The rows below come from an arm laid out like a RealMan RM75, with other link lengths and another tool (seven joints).
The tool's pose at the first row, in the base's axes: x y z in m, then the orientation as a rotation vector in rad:
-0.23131 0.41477 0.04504 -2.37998 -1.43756 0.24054
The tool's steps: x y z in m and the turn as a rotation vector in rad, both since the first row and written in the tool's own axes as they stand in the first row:
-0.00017 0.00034 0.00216 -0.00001 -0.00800 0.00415
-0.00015 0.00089 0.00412 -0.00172 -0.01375 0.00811
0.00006 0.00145 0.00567 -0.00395 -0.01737 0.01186
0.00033 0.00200 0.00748 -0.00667 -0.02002 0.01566
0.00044 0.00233 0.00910 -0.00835 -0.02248 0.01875
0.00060 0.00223 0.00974 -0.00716 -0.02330 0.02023
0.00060 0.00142 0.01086 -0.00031 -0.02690 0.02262
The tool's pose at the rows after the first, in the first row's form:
-0.23180 0.41492 0.04291 -2.38487 -1.43633 0.25138
-0.23197 0.41511 0.04089 -2.39048 -1.43506 0.25831
-0.23190 0.41538 0.03925 -2.39590 -1.43330 0.26223
-0.23190 0.41576 0.03738 -2.40154 -1.43127 0.26466
-0.23209 0.41605 0.03576 -2.40577 -1.42950 0.26737
-0.23231 0.41637 0.03521 -2.40612 -1.42760 0.26954
-0.23333 0.41694 0.03448 -2.40317 -1.42331 0.27910

